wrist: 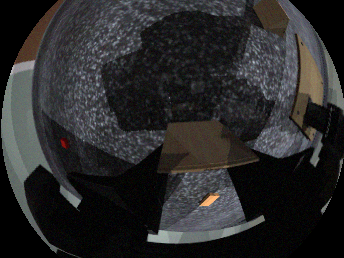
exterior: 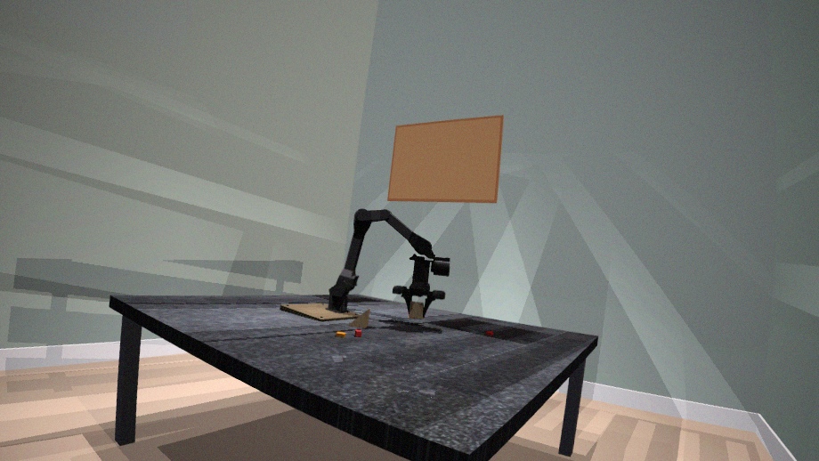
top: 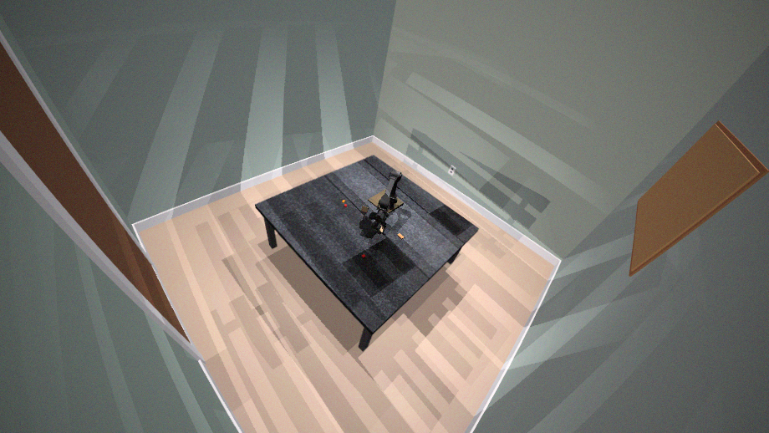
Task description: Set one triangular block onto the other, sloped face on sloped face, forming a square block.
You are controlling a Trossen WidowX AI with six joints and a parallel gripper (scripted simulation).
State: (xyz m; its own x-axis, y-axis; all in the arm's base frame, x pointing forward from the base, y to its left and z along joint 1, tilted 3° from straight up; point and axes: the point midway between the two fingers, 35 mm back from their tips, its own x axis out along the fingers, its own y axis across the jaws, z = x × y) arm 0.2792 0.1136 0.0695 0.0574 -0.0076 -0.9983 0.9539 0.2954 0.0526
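My gripper tip is 10 mm below the tan triangular block. Also, from my gripper tip: red cube: 350 mm to the right, 30 mm below; then orange piece: 20 mm behind, 400 mm to the right, 30 mm below.
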